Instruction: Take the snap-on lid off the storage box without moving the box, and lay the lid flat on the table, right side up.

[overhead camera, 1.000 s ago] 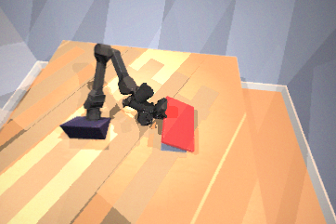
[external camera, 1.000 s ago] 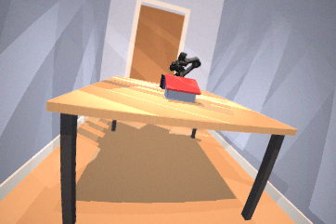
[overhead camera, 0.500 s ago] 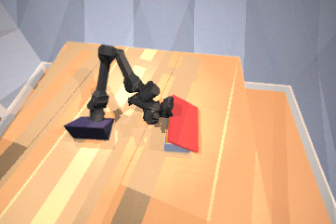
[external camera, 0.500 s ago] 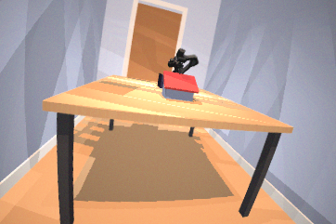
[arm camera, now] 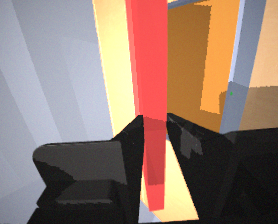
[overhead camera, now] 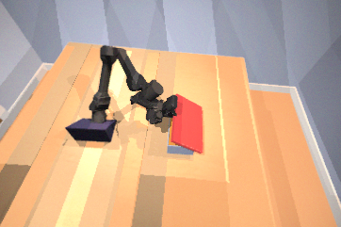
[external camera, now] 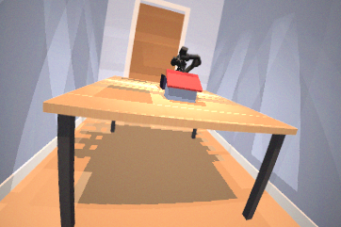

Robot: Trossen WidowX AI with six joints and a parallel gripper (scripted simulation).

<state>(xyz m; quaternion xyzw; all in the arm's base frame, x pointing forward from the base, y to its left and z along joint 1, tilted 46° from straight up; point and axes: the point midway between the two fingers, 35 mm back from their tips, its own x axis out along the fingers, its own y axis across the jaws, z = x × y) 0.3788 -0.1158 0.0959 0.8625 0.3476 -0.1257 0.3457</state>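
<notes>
Now: gripper tip 7 cm short of the lid and 4 cm above it. Also, from my gripper tip: storage box (4 cm ahead, 14 cm below).
</notes>
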